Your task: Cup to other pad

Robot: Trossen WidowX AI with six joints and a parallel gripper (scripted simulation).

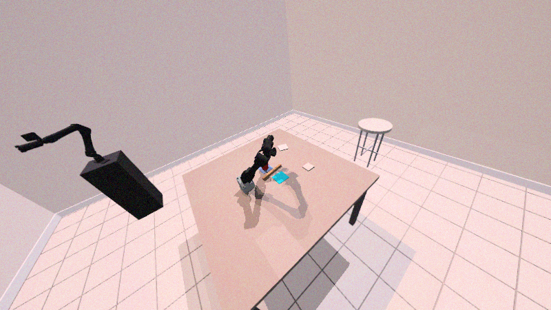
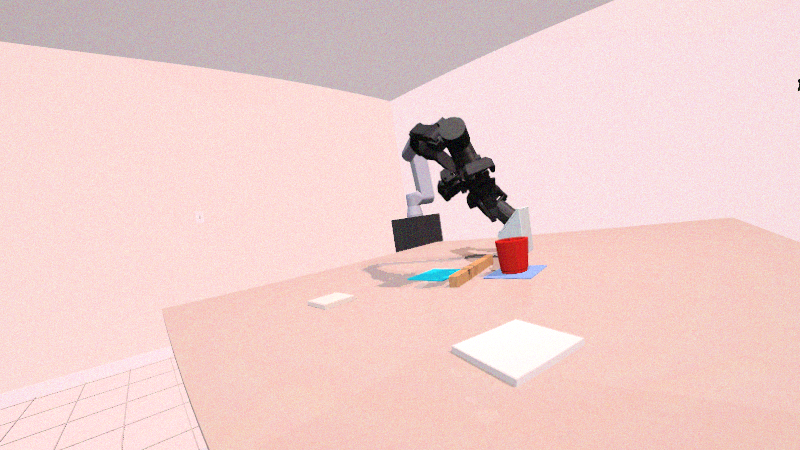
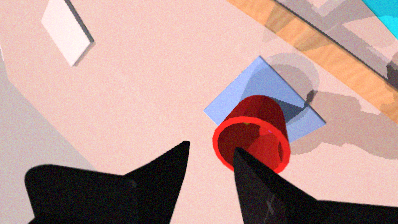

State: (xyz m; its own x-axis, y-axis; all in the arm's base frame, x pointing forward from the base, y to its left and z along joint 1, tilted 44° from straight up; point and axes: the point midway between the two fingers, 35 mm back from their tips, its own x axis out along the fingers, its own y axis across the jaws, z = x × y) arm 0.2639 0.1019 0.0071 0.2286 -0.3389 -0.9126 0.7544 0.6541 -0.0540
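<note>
My gripper tip is 9 cm above the red cup, 4 cm past it and 1 cm to the right of it. The rest, counted from my gripper tip: wooden bar: 12 cm below, 8 cm to the right, 2 cm behind; light blue pad: 13 cm below, 4 cm behind, 2 cm to the left; cyan pad: 18 cm to the right, 13 cm below.
</note>
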